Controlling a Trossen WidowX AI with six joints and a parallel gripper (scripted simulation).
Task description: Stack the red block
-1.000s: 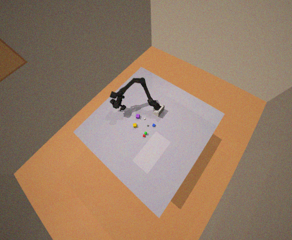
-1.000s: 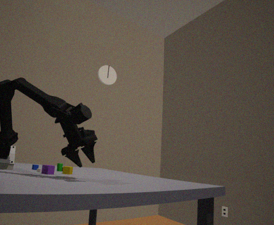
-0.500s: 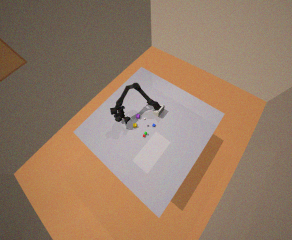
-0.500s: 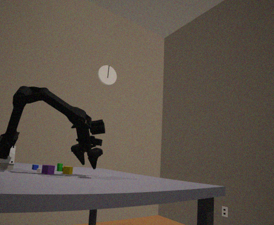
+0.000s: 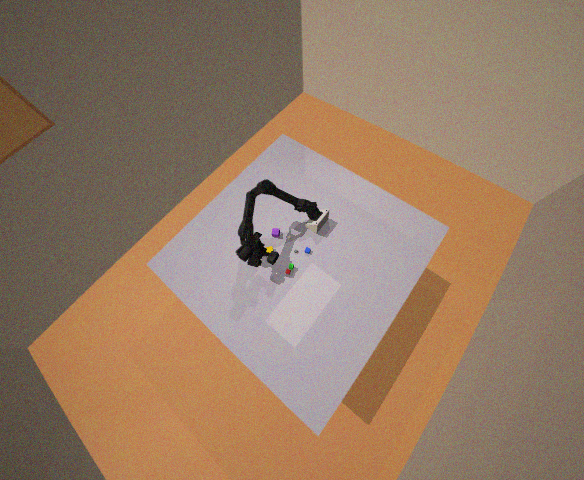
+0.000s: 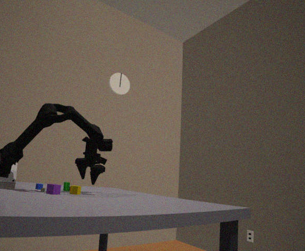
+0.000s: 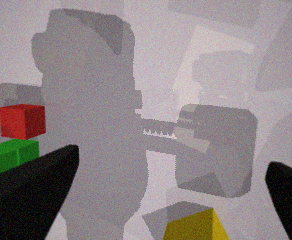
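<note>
Right now my gripper tip is 40 mm past the red block, 120 mm to the right of it and 50 mm above it. Also, from my gripper tip: blue block 210 mm behind, 130 mm to the left, 50 mm below; purple block 180 mm behind, 90 mm to the right, 40 mm below; yellow block 70 mm behind, 40 mm to the right, 40 mm below.
</note>
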